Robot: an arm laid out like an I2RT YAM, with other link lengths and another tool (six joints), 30 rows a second.
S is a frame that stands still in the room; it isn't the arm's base.
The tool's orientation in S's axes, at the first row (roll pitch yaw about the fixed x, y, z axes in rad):
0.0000 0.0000 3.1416
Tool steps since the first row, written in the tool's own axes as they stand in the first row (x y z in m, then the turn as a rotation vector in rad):
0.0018 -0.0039 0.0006 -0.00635 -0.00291 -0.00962
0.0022 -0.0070 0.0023 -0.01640 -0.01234 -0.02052
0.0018 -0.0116 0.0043 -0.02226 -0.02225 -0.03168
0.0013 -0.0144 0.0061 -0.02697 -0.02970 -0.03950
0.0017 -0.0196 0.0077 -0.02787 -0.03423 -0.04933
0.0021 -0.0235 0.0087 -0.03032 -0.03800 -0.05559
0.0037 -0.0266 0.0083 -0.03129 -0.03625 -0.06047
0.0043 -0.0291 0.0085 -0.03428 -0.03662 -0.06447
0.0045 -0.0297 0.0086 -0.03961 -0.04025 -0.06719
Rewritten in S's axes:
-0.0018 0.0039 0.0006 0.00635 0.00291 -0.00962
-0.0022 0.0070 0.0023 0.01640 0.01234 -0.02052
-0.0018 0.0116 0.0043 0.02226 0.02225 -0.03168
-0.0013 0.0144 0.0061 0.02697 0.02970 -0.03950
-0.0017 0.0196 0.0077 0.02787 0.03423 -0.04933
-0.0021 0.0235 0.0087 0.03032 0.03800 -0.05559
-0.0037 0.0266 0.0083 0.03129 0.03625 -0.06047
-0.0043 0.0291 0.0085 0.03428 0.03662 -0.06447
-0.0045 0.0297 0.0086 0.03961 0.04025 -0.06719

